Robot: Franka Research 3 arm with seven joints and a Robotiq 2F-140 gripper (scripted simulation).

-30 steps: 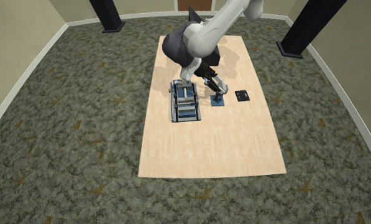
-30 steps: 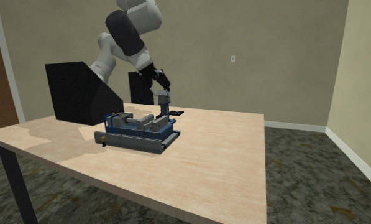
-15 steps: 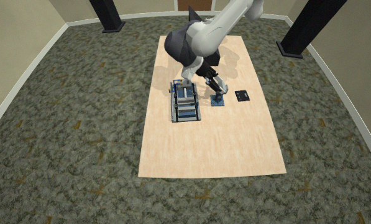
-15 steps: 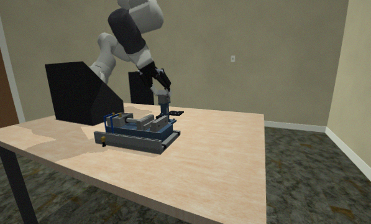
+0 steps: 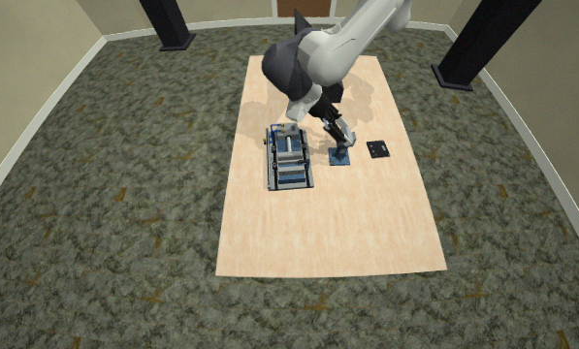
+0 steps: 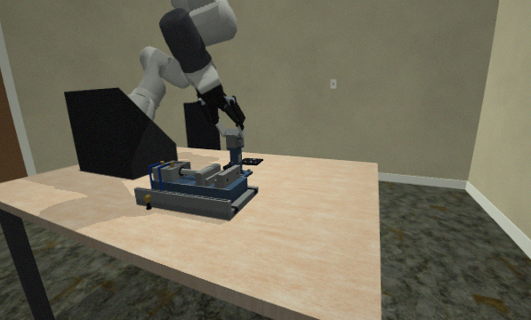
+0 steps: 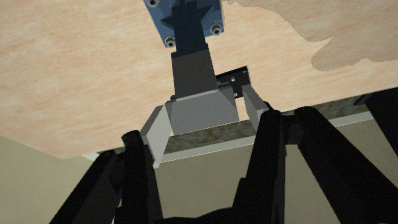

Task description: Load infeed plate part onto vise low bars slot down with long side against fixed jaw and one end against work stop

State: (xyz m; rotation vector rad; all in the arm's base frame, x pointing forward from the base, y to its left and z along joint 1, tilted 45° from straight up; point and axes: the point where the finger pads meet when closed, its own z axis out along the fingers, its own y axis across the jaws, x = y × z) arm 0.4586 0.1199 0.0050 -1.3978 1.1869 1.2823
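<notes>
The grey part lies 3 cm below my hand and 1 cm to the left of it. The rest, counted from my hand: cylinder rod: 21 cm to the right, 10 cm below, 1 cm ahead; work stop: 15 cm to the right, 9 cm below, 9 cm ahead; moving jaw: 20 cm to the right, 10 cm below, 6 cm ahead.
</notes>
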